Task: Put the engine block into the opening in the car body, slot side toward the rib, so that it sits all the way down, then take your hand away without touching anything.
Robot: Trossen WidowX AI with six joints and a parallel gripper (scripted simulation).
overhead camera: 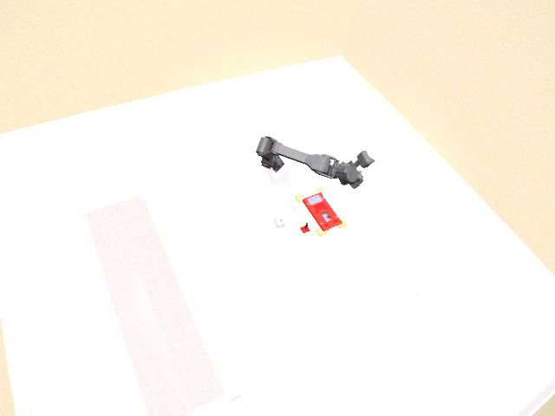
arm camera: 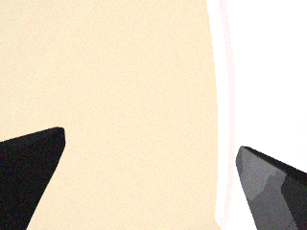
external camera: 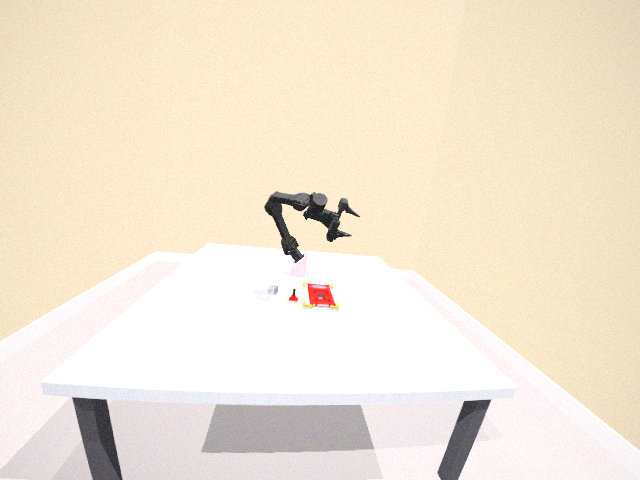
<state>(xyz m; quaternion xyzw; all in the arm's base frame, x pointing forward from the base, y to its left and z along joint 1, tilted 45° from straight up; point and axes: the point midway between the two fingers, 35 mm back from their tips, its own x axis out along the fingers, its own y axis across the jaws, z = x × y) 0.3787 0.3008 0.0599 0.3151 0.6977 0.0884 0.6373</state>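
My gripper tip is 350 mm above the engine block, 320 mm to the left of it and 80 mm past it.
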